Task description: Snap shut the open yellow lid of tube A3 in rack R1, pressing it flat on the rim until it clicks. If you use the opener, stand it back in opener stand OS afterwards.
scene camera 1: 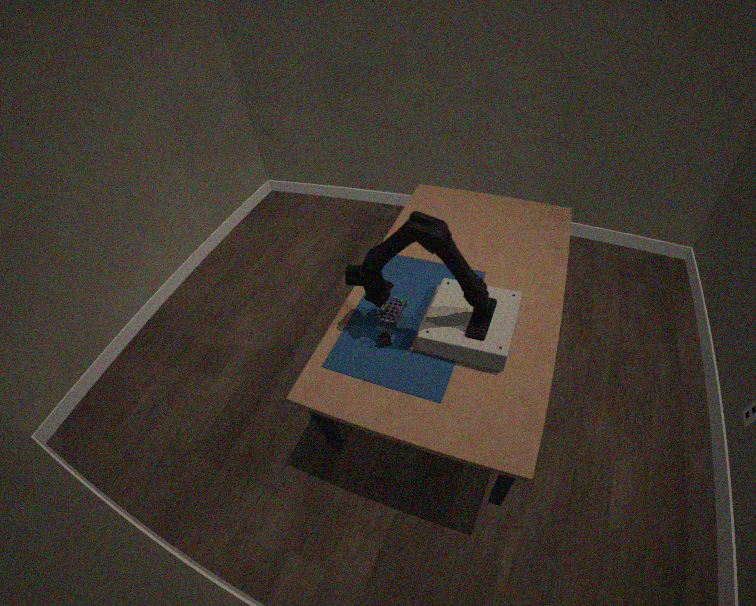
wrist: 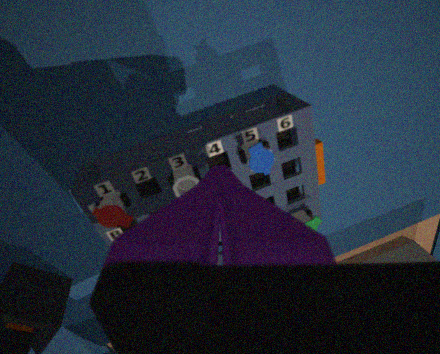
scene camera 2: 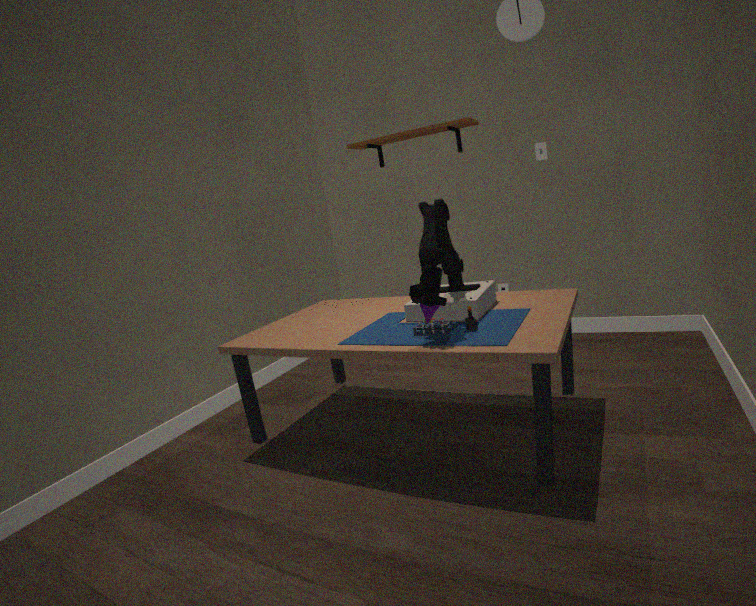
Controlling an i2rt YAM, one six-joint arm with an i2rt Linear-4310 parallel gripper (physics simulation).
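Seen in the pictures: gripper, fingertip midpoint: (scene camera 1: 383, 303) (wrist: 219, 176) (scene camera 2: 427, 322); arm's base, origin of the base link: (scene camera 1: 481, 318) (scene camera 2: 456, 289).
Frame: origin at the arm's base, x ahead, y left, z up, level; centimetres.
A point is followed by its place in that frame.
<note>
Rack R1 (scene camera 1: 391, 310) {x 34.5, y 2.6, z -5.4 cm} (scene camera 2: 435, 328) {x 38.2, y 4.4, z -5.9 cm} (wrist: 307, 150) {x 37.0, y -3.6, z -5.2 cm} is a dark grey block on the blue mat, with columns numbered 1 to 6. In the wrist view, tube A3 (wrist: 186, 186) {x 37.6, y 3.3, z -4.6 cm} sits under label 3, with a pale round mouth facing up. Its yellow lid does not show in the wrist view; the purple fingers cover the area beside the tube. My gripper (scene camera 2: 429, 322) {x 38.1, y 1.6, z -3.7 cm} (wrist: 219, 176) {x 38.1, y 1.6, z -3.7 cm} is shut and empty, its tips pointing down over the rack near column 4, just right of tube A3. The gap between tips and rack is hard to tell.
Red (wrist: 113, 216) {x 37.7, y 7.0, z -4.0 cm}, blue (wrist: 261, 158) {x 38.2, y -0.6, z -4.0 cm} and green (wrist: 314, 223) {x 32.6, y -3.2, z -4.0 cm} lids show on other tubes. A dark stand (scene camera 1: 383, 338) {x 31.7, y 16.5, z -4.6 cm} (scene camera 2: 471, 323) {x 33.5, y 16.8, z -5.5 cm} (wrist: 37, 300) {x 32.4, y 14.7, z -5.8 cm} with an orange part, apparently the opener stand, is beside the rack. The white arm base (scene camera 1: 463, 349) {x 2.5, y 14.3, z -1.2 cm} stands behind the mat (scene camera 1: 394, 376) {x 22.8, y 28.2, z -8.1 cm}.
</note>
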